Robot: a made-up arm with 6 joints.
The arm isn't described. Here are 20 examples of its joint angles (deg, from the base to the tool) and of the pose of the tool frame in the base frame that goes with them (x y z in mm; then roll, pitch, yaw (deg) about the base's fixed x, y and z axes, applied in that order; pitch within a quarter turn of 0, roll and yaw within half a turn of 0).
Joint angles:
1: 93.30 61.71 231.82 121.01 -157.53 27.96
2: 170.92 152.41 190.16 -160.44 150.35 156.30
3: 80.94 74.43 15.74 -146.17 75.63 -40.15
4: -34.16 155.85 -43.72 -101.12 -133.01 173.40
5: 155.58 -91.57 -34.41 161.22 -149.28 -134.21
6: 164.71 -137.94 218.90 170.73 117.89 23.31
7: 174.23 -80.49 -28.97 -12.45 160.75 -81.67
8: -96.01 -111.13 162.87 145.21 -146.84 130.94
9: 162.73 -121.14 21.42 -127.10 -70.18 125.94
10: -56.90 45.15 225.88 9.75 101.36 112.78
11: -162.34 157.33 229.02 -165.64 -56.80 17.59
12: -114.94 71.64 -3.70 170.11 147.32 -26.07
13: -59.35 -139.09 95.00 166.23 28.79 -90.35
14: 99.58 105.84 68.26 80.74 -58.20 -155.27
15: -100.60 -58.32 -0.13 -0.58 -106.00 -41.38
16: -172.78 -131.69 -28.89 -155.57 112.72 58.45
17: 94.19 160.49 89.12 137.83 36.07 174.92
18: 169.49 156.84 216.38 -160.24 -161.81 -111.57
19: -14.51 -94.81 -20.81 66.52 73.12 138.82
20: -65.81 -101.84 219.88 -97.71 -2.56 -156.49
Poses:
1: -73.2 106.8 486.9 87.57 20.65 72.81
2: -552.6 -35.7 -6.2 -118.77 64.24 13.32
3: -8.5 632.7 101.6 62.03 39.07 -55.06
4: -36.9 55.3 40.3 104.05 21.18 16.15
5: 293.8 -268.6 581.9 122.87 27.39 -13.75
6: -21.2 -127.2 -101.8 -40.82 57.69 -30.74
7: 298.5 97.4 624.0 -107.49 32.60 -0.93
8: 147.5 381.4 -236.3 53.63 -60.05 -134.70
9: 605.9 -270.5 304.0 -166.71 14.15 -67.97
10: -88.4 -99.0 634.0 -73.44 74.51 -18.47
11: -286.7 -223.4 113.5 -10.51 -50.76 -1.49
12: -140.6 -606.0 131.0 22.67 -42.82 57.80
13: -156.5 511.8 -404.6 99.27 25.82 113.33
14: -121.8 847.2 38.2 35.30 25.45 31.30
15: -78.3 288.3 853.5 41.84 47.81 -99.77
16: 428.8 -65.0 280.3 126.91 10.99 164.35
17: -123.0 359.6 -504.0 154.75 64.87 -154.36
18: -433.2 -44.1 73.3 124.92 42.07 -18.68
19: -542.6 86.9 603.4 57.07 -22.59 93.57
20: -119.2 307.9 -132.1 -103.82 37.89 -62.59
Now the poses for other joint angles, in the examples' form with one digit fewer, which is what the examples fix.
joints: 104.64 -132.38 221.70 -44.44 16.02 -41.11
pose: 105 -36 -193 85.5 -5.6 93.4
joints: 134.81 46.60 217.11 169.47 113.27 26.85
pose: -122 -59 683 134.5 -55.7 152.1
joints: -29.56 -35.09 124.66 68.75 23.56 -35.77
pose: -601 287 724 153.0 -10.4 128.2
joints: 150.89 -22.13 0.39 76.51 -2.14 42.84
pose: -44 59 1024 -118.5 -22.0 148.6
